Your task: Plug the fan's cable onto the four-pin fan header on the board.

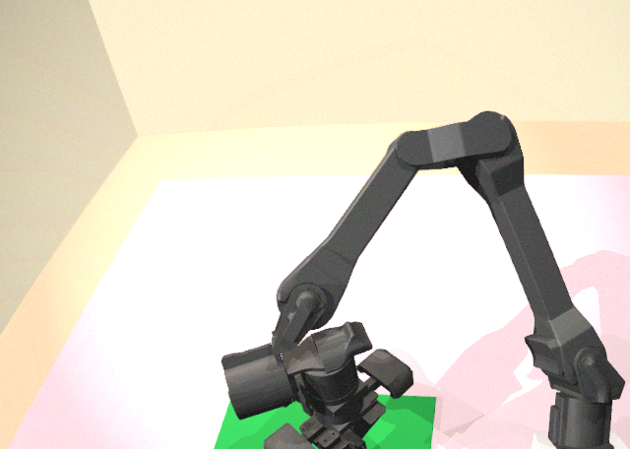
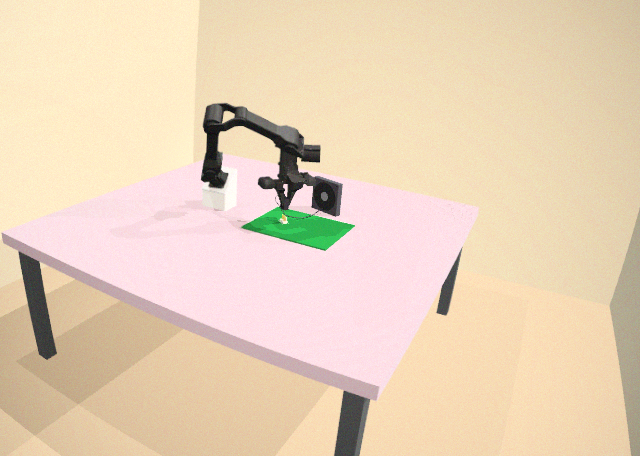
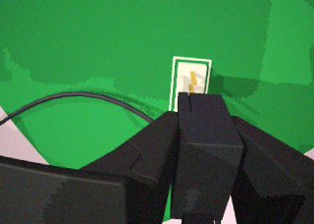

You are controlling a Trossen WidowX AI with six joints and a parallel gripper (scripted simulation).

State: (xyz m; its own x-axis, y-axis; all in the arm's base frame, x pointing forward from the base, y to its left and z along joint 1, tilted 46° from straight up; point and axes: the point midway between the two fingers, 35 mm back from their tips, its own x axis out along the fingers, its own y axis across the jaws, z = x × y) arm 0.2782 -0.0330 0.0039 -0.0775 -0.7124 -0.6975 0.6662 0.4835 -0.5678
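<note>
Right now the pale fan header is 1 cm behind my gripper tip and 6 cm below it. From my gripper tip the other things lie so: black fan (7 cm ahead, 18 cm to the left); then green board (6 cm ahead, 8 cm below); then dark fan plug (1 cm behind, 1 cm above).
</note>
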